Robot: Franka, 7 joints.
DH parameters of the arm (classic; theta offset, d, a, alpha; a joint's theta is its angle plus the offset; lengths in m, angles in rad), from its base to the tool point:
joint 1: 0 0.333 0 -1.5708
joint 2: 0 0 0 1.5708
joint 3: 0 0.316 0.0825 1.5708
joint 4: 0 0 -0.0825 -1.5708
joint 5: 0 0.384 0 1.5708
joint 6: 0 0 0.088 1.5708
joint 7: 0 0.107 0 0
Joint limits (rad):
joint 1: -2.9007..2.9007
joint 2: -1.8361..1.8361
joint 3: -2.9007..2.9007
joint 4: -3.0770..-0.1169
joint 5: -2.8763..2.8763
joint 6: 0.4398..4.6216
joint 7: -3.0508..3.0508
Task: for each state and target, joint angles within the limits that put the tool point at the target. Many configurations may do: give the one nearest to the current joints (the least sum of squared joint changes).
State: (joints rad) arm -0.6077 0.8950 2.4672 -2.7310 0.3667 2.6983 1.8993
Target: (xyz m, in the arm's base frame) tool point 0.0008 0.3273 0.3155
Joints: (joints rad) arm -0.8243 0.7664 2.2393 -2.9832 0.3970 2.6817 1.8993
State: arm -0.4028 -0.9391 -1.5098 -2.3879 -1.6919 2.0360 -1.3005
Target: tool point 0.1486 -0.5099 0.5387
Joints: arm 0.1261 -0.7258 -1.1387 -2.1681 -1.7242 2.1635 -1.3005
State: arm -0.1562 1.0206 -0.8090 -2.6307 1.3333 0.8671 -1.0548
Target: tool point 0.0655 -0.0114 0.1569
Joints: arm -0.1381 0.9589 -0.7611 -3.0665 1.1285 0.7491 -1.0548
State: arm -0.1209 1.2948 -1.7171 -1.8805 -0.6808 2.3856 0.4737
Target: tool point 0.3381 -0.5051 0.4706
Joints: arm 0.3125 1.3696 -1.7241 -1.9426 -0.6770 2.3253 0.4737
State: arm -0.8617 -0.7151 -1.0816 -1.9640 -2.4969 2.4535 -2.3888
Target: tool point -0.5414 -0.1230 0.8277
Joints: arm -1.0628 -0.8527 -1.0876 -1.5074 -2.5054 2.3499 -2.3888
